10 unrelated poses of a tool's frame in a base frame.
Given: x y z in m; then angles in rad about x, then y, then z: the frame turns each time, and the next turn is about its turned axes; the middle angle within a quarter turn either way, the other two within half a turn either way.
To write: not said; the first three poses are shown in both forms.
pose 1, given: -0.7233, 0.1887, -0.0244, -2.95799, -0.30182, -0.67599
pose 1, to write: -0.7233, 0.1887, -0.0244; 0.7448, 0.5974, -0.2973; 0.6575, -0.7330, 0.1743; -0.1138, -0.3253, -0.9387
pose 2, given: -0.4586, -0.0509, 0.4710, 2.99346, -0.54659, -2.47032
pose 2, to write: -0.4586, -0.0509, 0.4710; -0.6689, 0.5314, -0.5198; 0.6752, 0.7267, -0.1261; 0.3107, -0.4353, -0.8449
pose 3, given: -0.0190, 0.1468, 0.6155, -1.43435, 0.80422, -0.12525
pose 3, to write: -0.0190, 0.1468, 0.6155; 0.6882, 0.0867, 0.7203; -0.7250, 0.0458, 0.6872; 0.0266, -0.9952, 0.0944
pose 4, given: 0.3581, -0.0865, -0.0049, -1.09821, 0.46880, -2.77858
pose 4, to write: 0.3581, -0.0865, -0.0049; -0.8340, 0.3168, 0.4518; 0.2144, -0.5684, 0.7943; 0.5084, 0.7593, 0.4061
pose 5, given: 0.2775, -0.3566, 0.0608, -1.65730, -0.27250, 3.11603
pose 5, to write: 0.2775, -0.3566, 0.0608; -0.9628, -0.0246, -0.2691; -0.2703, 0.0795, 0.9595; -0.0022, 0.9965, -0.0832
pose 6, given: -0.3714, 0.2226, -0.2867, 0.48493, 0.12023, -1.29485
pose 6, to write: -0.3714, 0.2226, -0.2867; 0.2705, 0.9552, 0.1199; -0.8360, 0.2948, -0.4628; -0.4774, 0.0249, 0.8783
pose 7, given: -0.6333, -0.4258, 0.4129, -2.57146, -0.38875, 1.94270
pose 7, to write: -0.6333, -0.4258, 0.4129; -0.3363, -0.8621, -0.3790; -0.8586, 0.1153, 0.4995; -0.3869, 0.4934, -0.7790
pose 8, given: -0.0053, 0.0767, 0.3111, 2.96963, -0.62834, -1.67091
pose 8, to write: -0.0053, 0.0767, 0.3111; -0.0809, 0.8050, -0.5878; 0.9904, -0.0016, -0.1384; -0.1124, -0.5933, -0.7971
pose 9, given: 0.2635, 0.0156, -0.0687, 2.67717, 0.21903, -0.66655
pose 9, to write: 0.2635, 0.0156, -0.0687; 0.7672, 0.6035, 0.2173; 0.6293, -0.6425, -0.4372; -0.1242, 0.4721, -0.8727
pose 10, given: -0.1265, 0.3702, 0.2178, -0.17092, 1.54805, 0.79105
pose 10, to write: -0.1265, 0.3702, 0.2178; 0.0160, -0.0162, 0.9997; 0.5812, 0.8138, 0.0039; -0.8136, 0.5810, 0.0224
